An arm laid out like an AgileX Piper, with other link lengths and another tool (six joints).
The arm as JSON. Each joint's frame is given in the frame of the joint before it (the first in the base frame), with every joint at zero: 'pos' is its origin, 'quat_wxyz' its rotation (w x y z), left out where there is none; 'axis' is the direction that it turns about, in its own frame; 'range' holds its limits. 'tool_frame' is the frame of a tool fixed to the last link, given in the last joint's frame.
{
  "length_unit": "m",
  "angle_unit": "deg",
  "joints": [
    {
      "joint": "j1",
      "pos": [
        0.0,
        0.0,
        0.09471
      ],
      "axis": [
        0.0,
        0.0,
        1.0
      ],
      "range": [
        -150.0,
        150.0
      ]
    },
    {
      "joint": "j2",
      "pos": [
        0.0,
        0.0,
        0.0
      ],
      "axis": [
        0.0,
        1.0,
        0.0
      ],
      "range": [
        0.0,
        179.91
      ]
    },
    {
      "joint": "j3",
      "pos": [
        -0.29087,
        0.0,
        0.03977
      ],
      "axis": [
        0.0,
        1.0,
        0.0
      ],
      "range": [
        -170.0,
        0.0
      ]
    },
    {
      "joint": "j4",
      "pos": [
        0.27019,
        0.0,
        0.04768
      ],
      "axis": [
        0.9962,
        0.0,
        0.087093
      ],
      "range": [
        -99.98,
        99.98
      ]
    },
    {
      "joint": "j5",
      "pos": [
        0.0,
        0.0,
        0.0
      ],
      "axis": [
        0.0,
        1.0,
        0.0
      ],
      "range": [
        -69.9,
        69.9
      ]
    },
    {
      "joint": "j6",
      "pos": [
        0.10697,
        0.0,
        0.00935
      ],
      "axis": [
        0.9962,
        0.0,
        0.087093
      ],
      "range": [
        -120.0,
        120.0
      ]
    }
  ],
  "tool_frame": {
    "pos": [
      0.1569,
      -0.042,
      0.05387
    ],
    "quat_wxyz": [
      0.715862,
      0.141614,
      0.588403,
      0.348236
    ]
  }
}
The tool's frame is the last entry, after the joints.
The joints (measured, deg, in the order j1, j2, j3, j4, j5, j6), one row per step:
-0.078, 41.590, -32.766, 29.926, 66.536, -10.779
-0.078, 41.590, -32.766, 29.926, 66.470, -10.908
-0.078, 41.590, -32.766, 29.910, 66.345, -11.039
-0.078, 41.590, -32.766, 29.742, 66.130, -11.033
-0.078, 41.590, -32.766, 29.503, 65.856, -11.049
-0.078, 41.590, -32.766, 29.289, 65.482, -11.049
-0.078, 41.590, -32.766, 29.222, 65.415, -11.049
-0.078, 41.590, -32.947, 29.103, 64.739, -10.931
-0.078, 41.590, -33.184, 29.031, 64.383, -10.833
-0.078, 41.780, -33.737, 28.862, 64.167, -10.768
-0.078, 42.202, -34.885, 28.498, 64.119, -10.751
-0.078, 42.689, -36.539, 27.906, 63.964, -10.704
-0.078, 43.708, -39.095, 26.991, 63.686, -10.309
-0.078, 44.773, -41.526, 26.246, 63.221, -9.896
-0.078, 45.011, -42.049, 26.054, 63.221, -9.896
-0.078, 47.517, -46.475, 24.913, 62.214, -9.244
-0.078, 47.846, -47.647, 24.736, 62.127, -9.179
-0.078, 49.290, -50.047, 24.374, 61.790, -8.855
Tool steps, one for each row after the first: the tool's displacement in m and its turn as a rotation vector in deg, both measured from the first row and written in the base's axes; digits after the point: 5 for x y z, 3 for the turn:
0.00035, -0.00001, 0.00021, -0.047, -0.116, 0.073
0.00093, -0.00016, 0.00051, -0.113, -0.284, 0.119
0.00179, -0.00107, 0.00070, -0.286, -0.468, 0.019
0.00290, -0.00231, 0.00092, -0.540, -0.712, -0.087
0.00440, -0.00360, 0.00139, -0.767, -1.037, -0.256
0.00467, -0.00393, 0.00144, -0.836, -1.096, -0.284
0.00800, -0.00535, 0.00395, -0.936, -1.812, -0.705
0.01025, -0.00615, 0.00630, -0.983, -2.315, -0.957
0.01313, -0.00710, 0.00981, -1.132, -2.839, -1.106
0.01755, -0.00852, 0.01619, -1.484, -3.602, -1.124
0.02409, -0.01093, 0.02605, -2.050, -4.889, -1.216
0.03409, -0.01491, 0.04025, -2.798, -6.509, -1.651
0.04421, -0.01852, 0.05414, -3.358, -8.119, -2.208
0.04605, -0.01923, 0.05686, -3.545, -8.407, -2.209
0.06534, -0.02510, 0.08052, -4.364, -10.970, -3.229
0.06926, -0.02590, 0.08816, -4.489, -11.867, -3.350
0.07889, -0.02785, 0.10030, -4.674, -12.999, -3.794

